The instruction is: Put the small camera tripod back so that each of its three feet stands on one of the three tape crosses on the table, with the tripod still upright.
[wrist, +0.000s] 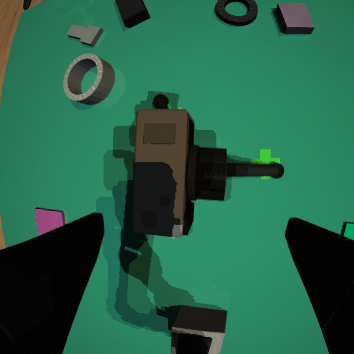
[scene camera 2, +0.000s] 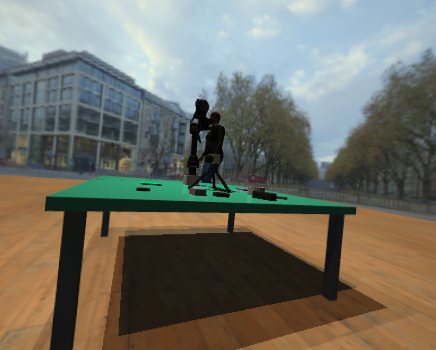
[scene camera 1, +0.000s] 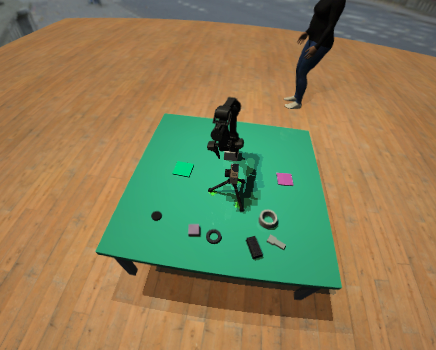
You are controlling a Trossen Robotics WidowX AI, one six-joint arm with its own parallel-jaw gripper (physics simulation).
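Places are measured from the arm's base along level axes (x back, y right, z up), in millimetres.
Pixels of known places: gripper, fingertip midpoint: (wrist: pixel 199 226) (scene camera 2: pixel 207 142) (scene camera 1: pixel 227 158); arm's base at its link origin: (wrist: pixel 193 344) (scene camera 2: pixel 192 175) (scene camera 1: pixel 232 148).
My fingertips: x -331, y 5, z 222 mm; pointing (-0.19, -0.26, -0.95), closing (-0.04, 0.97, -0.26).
Observation:
Ahead of a thing's pixels: the offset from my fingertips to its top centre. "spot": to the spot under its first point. Level surfaces: height alone.
The tripod (scene camera 1: pixel 241 196) (scene camera 2: pixel 214 174) stands upright, carrying a small camera (scene camera 1: pixel 234 174) (wrist: pixel 161 150) with a black lens. One foot @[spot: dx -15, dy +88, dz -274 mm] (wrist: pixel 277 170) lies at the lower right edge of a bright green tape cross @[dx -23, dy +69, dz -296 mm] (scene camera 1: pixel 213 193) (wrist: pixel 265 154), its leg covering part of it. Another foot (scene camera 1: pixel 242 209) (wrist: pixel 160 101) is beside a second cross (scene camera 1: pixel 237 205) (wrist: pixel 175 107), which is mostly hidden in the wrist view. The third foot @[spot: dx +83, dy -113, dz -269 mm] (scene camera 1: pixel 243 181) is hidden under the camera in the wrist view; its cross cannot be made out. My gripper (scene camera 1: pixel 228 153) (wrist: pixel 199 226) is wide open and empty, above and behind the camera.
On the green table @[dz -297 mm] (scene camera 1: pixel 150 195) are a green square @[spot: dx +119, dy +302, dz -287 mm] (scene camera 1: pixel 183 169), pink square @[spot: dx +175, dy -398, dz -287 mm] (scene camera 1: pixel 285 179), grey ring @[dx -167, dy -280, dz -249 mm] (scene camera 1: pixel 260 220), black ring @[dx -324, dy +10, dz -282 mm] (scene camera 1: pixel 208 237), mauve block @[dx -311, dy +124, dz -269 mm] (scene camera 1: pixel 194 230), black block @[dx -350, dy -214, dz -262 mm] (scene camera 1: pixel 254 247), grey piece @[dx -298, dy -336, dz -282 mm] (scene camera 1: pixel 276 242) and black disc @[dx -262, dy +360, dz -287 mm] (scene camera 1: pixel 156 216). A person (scene camera 1: pixel 310 57) stands behind.

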